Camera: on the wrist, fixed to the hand. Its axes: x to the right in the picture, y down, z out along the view.
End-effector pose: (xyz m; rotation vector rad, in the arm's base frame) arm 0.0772 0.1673 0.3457 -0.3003 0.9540 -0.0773
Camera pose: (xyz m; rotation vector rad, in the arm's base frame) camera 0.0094 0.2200 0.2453 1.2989 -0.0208 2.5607
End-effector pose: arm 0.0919 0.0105 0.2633 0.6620 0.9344 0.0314
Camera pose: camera 0.0575 0.1369 0.2462 1.3497 -1.3494 2.2999
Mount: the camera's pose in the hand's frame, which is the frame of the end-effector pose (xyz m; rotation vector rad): 0.0298 0.0836 -0.0978 0.0268 -0.5545 3.0564
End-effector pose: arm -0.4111 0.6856 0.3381 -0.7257 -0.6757 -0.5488
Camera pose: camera -0.3010 0.6586 0.2703 -0.9976 0.4980 2.4649
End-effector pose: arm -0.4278 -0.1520 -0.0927 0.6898 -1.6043 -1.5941
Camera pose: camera -0.3540 -0.2265 -0.0124 -1.7392 -0.8434 0.7693
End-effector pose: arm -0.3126 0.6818 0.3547 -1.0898 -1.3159 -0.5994
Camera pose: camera -0.1893 0.6368 0.3691 -1.7394 0.9758 1.9678
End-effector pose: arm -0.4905 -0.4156 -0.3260 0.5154 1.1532 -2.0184
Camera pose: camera -0.4474 -0.3705 -0.4424 0.6480 -0.5518 0.6540
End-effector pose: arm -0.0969 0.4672 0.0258 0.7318 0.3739 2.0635
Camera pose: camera -0.2253 0.4462 0.0031 -0.6595 0.7757 -0.8571
